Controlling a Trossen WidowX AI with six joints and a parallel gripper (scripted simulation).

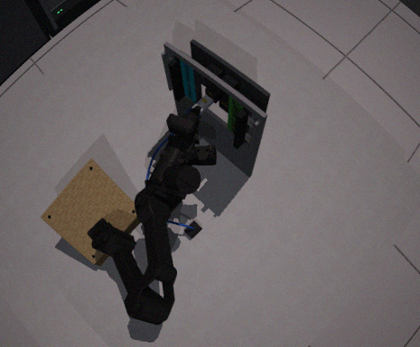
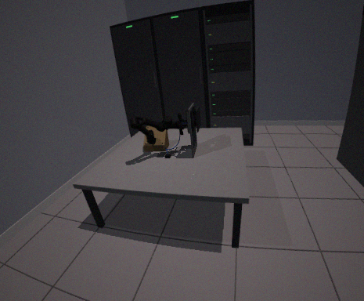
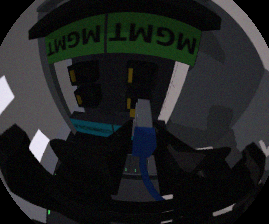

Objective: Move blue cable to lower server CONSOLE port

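Right now the plug is right at my gripper tip.
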